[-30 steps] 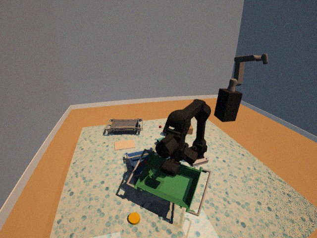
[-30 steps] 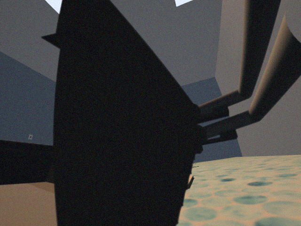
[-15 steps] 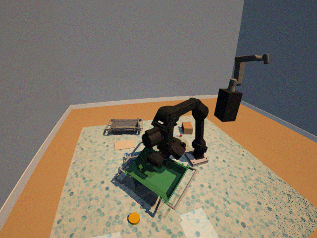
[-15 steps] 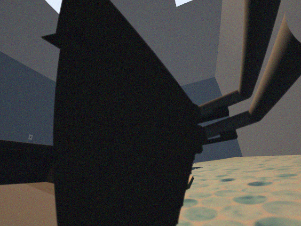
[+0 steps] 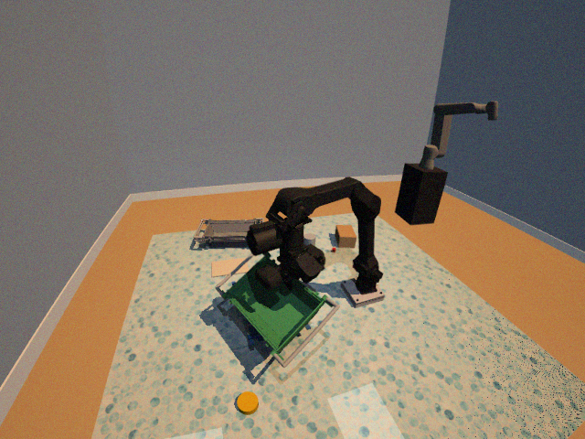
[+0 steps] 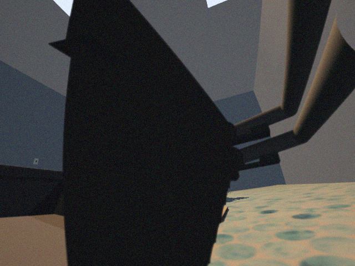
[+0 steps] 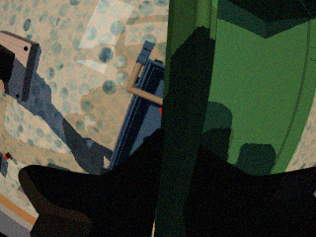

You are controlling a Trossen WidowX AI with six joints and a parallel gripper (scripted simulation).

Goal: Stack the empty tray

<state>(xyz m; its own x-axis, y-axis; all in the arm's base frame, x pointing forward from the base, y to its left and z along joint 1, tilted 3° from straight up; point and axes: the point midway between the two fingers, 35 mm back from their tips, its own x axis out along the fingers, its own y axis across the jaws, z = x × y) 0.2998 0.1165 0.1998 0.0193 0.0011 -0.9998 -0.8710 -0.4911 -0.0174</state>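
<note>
The green tray lies 6 cm ahead of my gripper tip and 3 cm to the left of it. The rest, counted from my gripper tip: orange disc 14 cm ahead, 21 cm to the left, 17 cm below; tan card 19 cm ahead, 36 cm to the right, 17 cm below; teal cube 10 cm behind, 33 cm to the right, 15 cm below.
</note>
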